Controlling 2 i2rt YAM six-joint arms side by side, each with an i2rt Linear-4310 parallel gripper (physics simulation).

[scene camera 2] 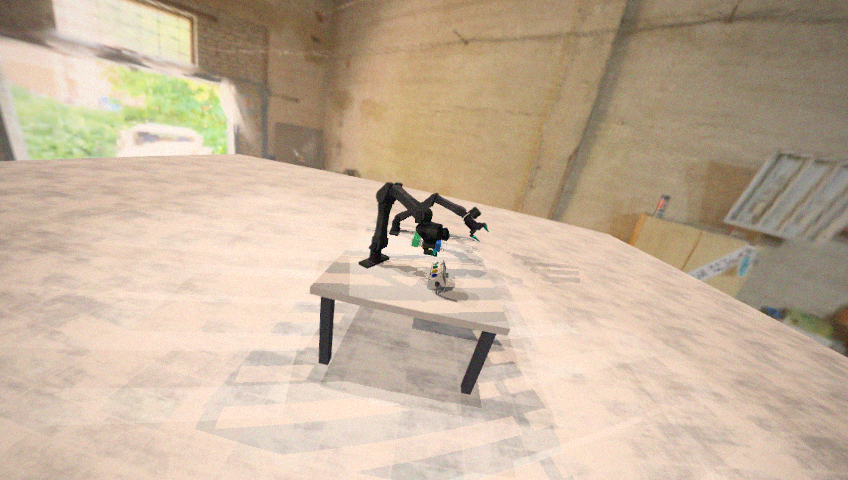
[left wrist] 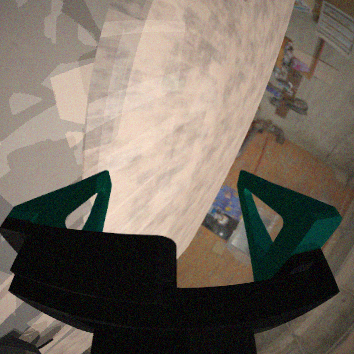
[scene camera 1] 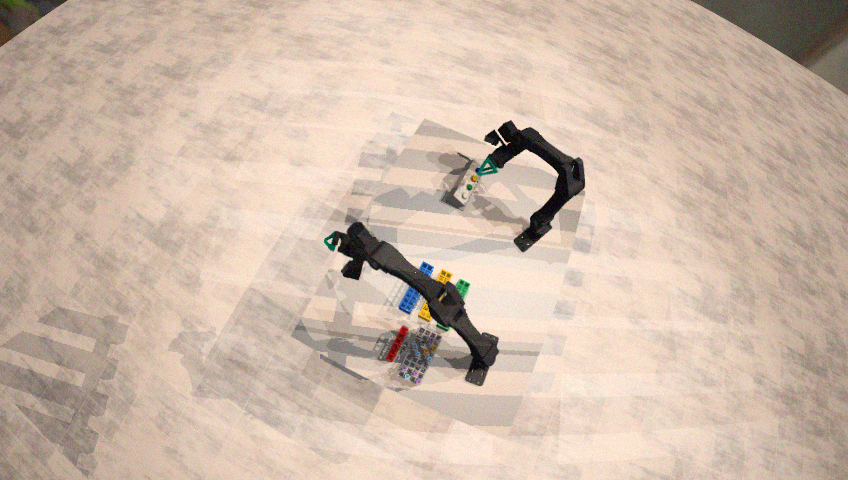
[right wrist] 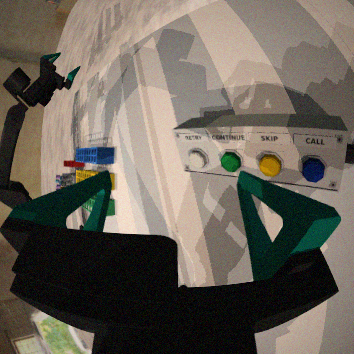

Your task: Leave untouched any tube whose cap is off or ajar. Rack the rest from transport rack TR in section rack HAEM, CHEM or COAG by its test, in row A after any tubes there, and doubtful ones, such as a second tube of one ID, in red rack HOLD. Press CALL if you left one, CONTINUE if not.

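Pixels of known places: left gripper, fingertip midpoint: [scene camera 2: 483,236] [left wrist: 173,176] [scene camera 1: 334,244] [right wrist: 69,59]; right gripper, fingertip midpoint: [scene camera 2: 437,248] [scene camera 1: 479,172] [right wrist: 173,177]; left arm's base at its link origin: [scene camera 2: 394,231] [scene camera 1: 482,358]; right arm's base at its link origin: [scene camera 2: 374,261] [scene camera 1: 533,234].
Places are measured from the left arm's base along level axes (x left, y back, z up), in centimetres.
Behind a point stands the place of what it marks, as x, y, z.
Observation:
My left gripper [scene camera 1: 330,240] @[-15.6, -66.3, 14.5] [scene camera 2: 480,232] @[-15.6, -66.3, 14.5] [left wrist: 173,176] @[-15.6, -66.3, 14.5] [right wrist: 69,59] @[-15.6, -66.3, 14.5] is open and empty, held high, away from the racks. My right gripper [scene camera 1: 487,167] @[-65.0, -27.8, 17.8] [right wrist: 173,177] @[-65.0, -27.8, 17.8] is open and empty, above and beside the button box [scene camera 1: 458,198] @[-56.5, -31.8, 7.1] [scene camera 2: 440,280] @[-78.1, -31.4, 6.4] [right wrist: 250,156] @[-66.9, -29.7, 6.5]. In the right wrist view its buttons are white RETRY [right wrist: 197,159] @[-59.7, -29.6, 7.0], green CONTINUE [right wrist: 231,161] @[-64.7, -29.2, 7.1], yellow SKIP [right wrist: 270,164] @[-69.5, -28.8, 7.1] and blue CALL [right wrist: 313,169] @[-74.3, -28.3, 7.1]. The grey transport rack [scene camera 1: 419,356] @[8.0, -23.1, 9.4] holds tubes with purple, light blue and yellow tops; cap seating is too small to tell. The red rack [scene camera 1: 397,343] @[6.8, -31.8, 5.7] [right wrist: 73,163] @[0.3, -31.4, 4.6] stands beside it.
Blue [scene camera 1: 409,299] @[-9.8, -34.1, 5.7] [right wrist: 95,155] @[-24.5, -32.6, 5.6], yellow [scene camera 1: 424,312] @[-8.0, -27.2, 3.0] and green [scene camera 1: 463,287] @[-23.5, -16.7, 0.8] racks stand near the grey rack, partly under the left arm [scene camera 1: 402,271] @[-10.7, -37.8, 33.8] in scene camera 1. Their labels are unreadable. Clear frames stand beside the blue and red racks. A dark cable leaves the button box.

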